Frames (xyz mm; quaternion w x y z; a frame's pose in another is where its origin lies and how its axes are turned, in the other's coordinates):
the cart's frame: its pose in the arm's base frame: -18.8 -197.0 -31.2 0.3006 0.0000 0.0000 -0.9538
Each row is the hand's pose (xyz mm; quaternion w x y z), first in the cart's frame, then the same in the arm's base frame.
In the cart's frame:
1: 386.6 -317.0 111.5 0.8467 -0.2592 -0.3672 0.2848
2: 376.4 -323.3 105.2 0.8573 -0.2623 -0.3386 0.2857
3: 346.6 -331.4 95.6 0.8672 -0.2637 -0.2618 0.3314
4: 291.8 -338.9 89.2 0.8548 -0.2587 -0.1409 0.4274
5: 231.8 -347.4 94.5 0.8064 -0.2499 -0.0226 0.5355
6: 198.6 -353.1 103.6 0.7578 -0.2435 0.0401 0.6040
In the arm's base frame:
1: -517.3 -158.9 80.3 0.5261 -0.4281 0.1368 -0.7219
2: -512.6 -147.9 74.0 0.5302 -0.4018 0.1484 -0.7318
3: -492.8 -124.2 64.4 0.5768 -0.3290 0.1728 -0.7275
4: -452.2 -86.6 58.0 0.6645 -0.2121 0.2044 -0.6868
5: -407.9 -45.3 63.3 0.7531 -0.0967 0.2315 -0.6081
6: -384.0 -21.6 72.4 0.8039 -0.0349 0.2443 -0.5412

